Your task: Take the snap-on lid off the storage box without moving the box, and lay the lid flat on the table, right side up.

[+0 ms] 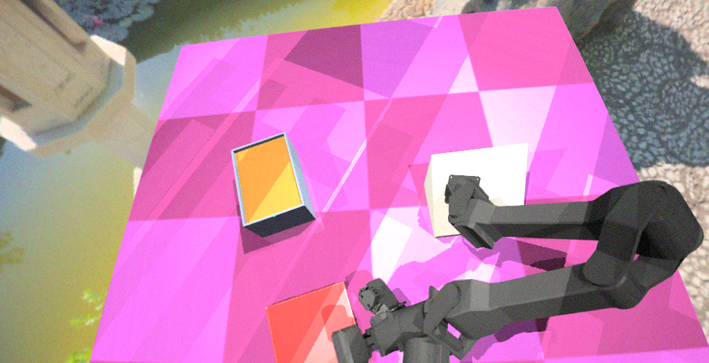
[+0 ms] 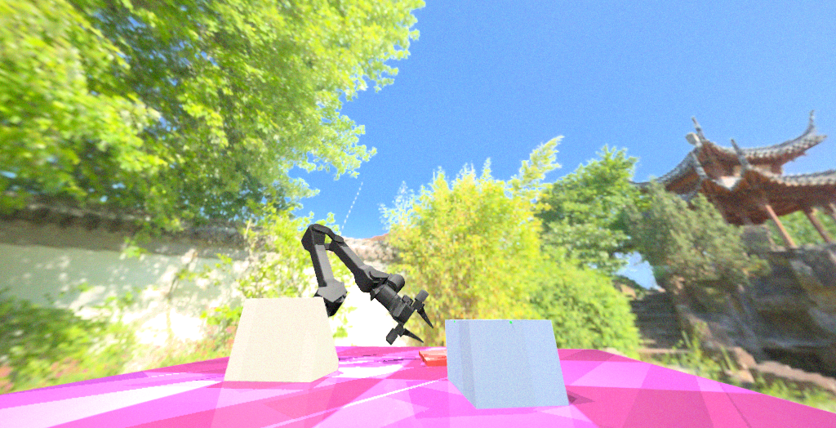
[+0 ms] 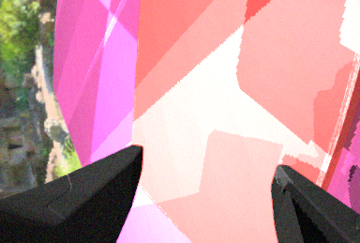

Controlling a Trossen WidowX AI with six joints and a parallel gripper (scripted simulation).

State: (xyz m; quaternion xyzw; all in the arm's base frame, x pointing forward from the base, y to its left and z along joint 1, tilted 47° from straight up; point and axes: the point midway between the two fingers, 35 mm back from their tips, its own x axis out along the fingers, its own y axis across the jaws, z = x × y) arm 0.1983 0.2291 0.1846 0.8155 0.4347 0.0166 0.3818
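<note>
The lid is 7 cm ahead of my gripper tip, 2 cm to the left of it and 4 cm below it. Also, from my gripper tip: grey storage box (20 cm ahead, 32 cm to the right, 1 cm below).
</note>
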